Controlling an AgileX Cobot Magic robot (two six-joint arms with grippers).
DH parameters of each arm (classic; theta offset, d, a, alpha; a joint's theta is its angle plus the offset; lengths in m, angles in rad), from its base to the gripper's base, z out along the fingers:
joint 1: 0 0.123 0 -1.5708
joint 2: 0.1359 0 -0.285 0
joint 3: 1.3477 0 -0.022 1.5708
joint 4: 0 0.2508 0 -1.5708
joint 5: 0 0 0.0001 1.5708
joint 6: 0 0.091 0 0
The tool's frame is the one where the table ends.
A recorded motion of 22 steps. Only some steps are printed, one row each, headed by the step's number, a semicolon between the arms.
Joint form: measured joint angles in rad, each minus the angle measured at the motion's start. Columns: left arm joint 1, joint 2, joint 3, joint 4, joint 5, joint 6; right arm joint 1, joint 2, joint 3, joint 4, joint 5, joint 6.
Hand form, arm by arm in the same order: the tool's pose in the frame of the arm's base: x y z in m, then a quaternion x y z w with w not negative. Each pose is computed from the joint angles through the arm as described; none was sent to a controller.
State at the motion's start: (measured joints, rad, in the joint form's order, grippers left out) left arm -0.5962 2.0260 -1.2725 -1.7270 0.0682 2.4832; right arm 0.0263 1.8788 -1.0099 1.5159 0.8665 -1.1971
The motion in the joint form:
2: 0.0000 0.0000 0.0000 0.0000 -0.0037 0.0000; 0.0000 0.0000 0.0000 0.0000 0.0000 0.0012
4: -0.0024 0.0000 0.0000 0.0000 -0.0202 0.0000; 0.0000 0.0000 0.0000 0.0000 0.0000 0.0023
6: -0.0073 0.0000 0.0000 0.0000 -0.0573 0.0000; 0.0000 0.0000 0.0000 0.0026 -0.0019 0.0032
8: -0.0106 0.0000 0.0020 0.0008 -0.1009 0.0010; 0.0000 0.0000 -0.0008 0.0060 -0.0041 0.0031
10: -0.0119 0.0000 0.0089 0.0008 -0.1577 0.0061; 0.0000 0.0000 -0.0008 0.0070 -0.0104 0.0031
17: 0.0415 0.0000 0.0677 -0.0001 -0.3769 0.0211; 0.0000 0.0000 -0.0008 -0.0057 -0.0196 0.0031
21: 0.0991 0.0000 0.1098 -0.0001 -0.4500 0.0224; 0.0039 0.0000 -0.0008 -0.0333 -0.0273 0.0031
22: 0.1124 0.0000 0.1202 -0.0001 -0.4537 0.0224; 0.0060 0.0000 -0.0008 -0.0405 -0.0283 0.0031
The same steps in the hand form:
2: 0.3620 -0.2528 0.1665 0.57211 0.69076 0.00670 0.44215; 0.3530 0.0786 0.1751 -0.03550 0.86120 0.43764 0.25604
4: 0.3622 -0.2524 0.1663 0.57065 0.69290 0.01339 0.44053; 0.3530 0.0786 0.1751 -0.03503 0.86122 0.43778 0.25580
6: 0.3627 -0.2513 0.1658 0.56706 0.69771 0.02856 0.43684; 0.3533 0.0785 0.1752 -0.03323 0.86116 0.43770 0.25634
8: 0.3634 -0.2488 0.1648 0.56269 0.70359 0.04725 0.43142; 0.3537 0.0784 0.1754 -0.03165 0.86092 0.43755 0.25763
10: 0.3643 -0.2439 0.1624 0.55723 0.71146 0.07272 0.42194; 0.3541 0.0781 0.1752 -0.02999 0.86175 0.43528 0.25887
17: 0.3725 -0.1988 0.1467 0.51529 0.75573 0.18005 0.36185; 0.3540 0.0775 0.1742 -0.03323 0.86494 0.42890 0.25850
21: 0.3761 -0.1661 0.1367 0.48760 0.77973 0.22058 0.32499; 0.3527 0.0782 0.1725 -0.04445 0.86973 0.42034 0.25477
22: 0.3763 -0.1596 0.1342 0.48352 0.78412 0.22399 0.31810; 0.3523 0.0788 0.1721 -0.04806 0.87077 0.41862 0.25340

